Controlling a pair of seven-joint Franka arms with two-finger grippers.
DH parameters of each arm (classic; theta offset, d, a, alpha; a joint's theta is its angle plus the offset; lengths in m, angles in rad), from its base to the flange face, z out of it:
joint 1: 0 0.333 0 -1.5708
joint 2: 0 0 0 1.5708
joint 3: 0 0.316 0.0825 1.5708
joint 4: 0 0 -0.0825 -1.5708
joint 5: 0 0.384 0 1.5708
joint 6: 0 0 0.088 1.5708
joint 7: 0 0.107 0 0
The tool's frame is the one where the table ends.
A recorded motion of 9 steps. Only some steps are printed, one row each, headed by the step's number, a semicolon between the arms.
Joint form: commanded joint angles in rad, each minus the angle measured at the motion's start. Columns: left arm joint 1, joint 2, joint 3, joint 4, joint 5, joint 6, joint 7; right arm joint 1, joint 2, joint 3, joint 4, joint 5, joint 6, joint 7.
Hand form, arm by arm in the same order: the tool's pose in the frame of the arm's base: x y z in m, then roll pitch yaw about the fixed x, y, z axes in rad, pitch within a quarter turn. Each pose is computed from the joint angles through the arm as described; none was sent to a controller.
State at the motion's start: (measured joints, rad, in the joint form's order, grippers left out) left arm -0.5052 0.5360 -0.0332 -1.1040 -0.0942 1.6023 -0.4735; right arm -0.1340 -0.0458 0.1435 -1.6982 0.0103 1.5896 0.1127
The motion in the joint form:
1: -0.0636 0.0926 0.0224 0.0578 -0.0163 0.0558 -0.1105; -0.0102 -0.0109 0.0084 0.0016 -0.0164 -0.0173 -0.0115
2: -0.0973 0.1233 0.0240 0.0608 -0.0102 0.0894 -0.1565; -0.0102 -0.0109 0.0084 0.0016 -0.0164 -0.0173 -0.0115
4: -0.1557 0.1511 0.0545 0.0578 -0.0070 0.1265 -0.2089; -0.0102 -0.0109 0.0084 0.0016 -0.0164 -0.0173 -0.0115
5: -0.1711 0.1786 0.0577 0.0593 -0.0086 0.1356 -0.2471; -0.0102 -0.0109 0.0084 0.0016 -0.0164 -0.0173 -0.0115
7: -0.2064 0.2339 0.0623 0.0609 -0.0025 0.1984 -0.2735; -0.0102 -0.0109 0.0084 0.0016 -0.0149 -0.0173 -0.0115
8: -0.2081 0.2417 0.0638 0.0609 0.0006 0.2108 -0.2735; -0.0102 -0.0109 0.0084 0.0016 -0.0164 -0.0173 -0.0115
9: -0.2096 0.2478 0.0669 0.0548 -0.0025 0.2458 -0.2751; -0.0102 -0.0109 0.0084 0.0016 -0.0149 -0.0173 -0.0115
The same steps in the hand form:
1: 0.6055 -0.4066 0.4745 3.0540 0.0784 0.0135; 0.5340 0.0056 0.5959 3.1201 0.0664 -0.0945
2: 0.5990 -0.4298 0.4562 3.0601 0.0735 0.0304; 0.5340 0.0056 0.5959 3.1201 0.0664 -0.0945
4: 0.5884 -0.4556 0.4373 3.0776 0.0583 0.0523; 0.5340 0.0056 0.5959 3.1201 0.0664 -0.0945
5: 0.5852 -0.4657 0.4183 3.0921 0.0724 0.0794; 0.5340 0.0056 0.5959 3.1201 0.0664 -0.0945
7: 0.5789 -0.4903 0.3827 3.0961 0.0593 0.0777; 0.5340 0.0057 0.5959 3.1216 0.0666 -0.0945
8: 0.5801 -0.4915 0.3779 3.0962 0.0529 0.0772; 0.5340 0.0056 0.5959 3.1201 0.0664 -0.0945
9: 0.5829 -0.4931 0.3734 3.0805 0.0365 0.0821; 0.5340 0.0057 0.5959 3.1216 0.0666 -0.0945

